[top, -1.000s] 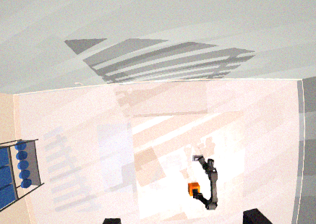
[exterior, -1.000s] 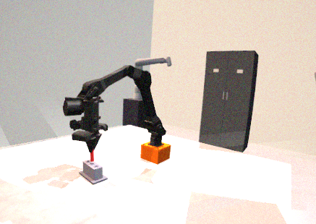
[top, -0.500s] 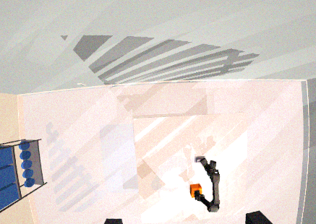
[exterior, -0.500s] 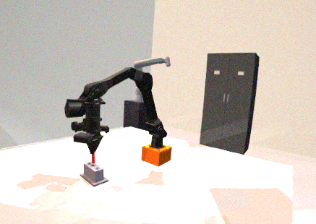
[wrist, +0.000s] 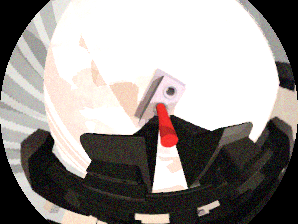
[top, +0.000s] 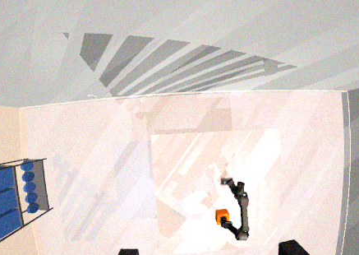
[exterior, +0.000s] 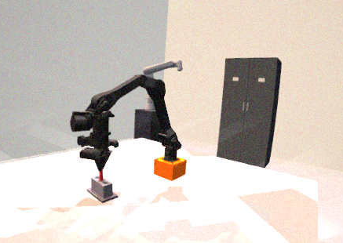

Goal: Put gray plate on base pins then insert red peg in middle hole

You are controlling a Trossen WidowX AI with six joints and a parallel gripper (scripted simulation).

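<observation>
My gripper tip is now right at the red peg. The rest, counted from my gripper tip: gray plate 50 mm below; base 90 mm below.
</observation>
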